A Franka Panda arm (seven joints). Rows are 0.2 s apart.
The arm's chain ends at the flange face. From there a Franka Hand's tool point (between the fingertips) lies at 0.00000 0.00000 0.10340 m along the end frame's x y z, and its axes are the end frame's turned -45 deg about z.
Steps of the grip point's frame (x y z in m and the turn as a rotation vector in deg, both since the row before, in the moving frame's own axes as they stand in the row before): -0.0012, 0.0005, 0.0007, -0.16, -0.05, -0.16; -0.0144, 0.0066, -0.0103, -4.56, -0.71, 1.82; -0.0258, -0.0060, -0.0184, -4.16, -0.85, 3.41
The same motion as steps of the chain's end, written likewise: -0.0006, 0.0009, 0.0007, -0.15, 0.08, -0.16; -0.0103, 0.0081, -0.0100, -3.73, 2.72, 1.82; -0.0265, 0.0075, -0.0181, -3.54, 2.34, 3.41
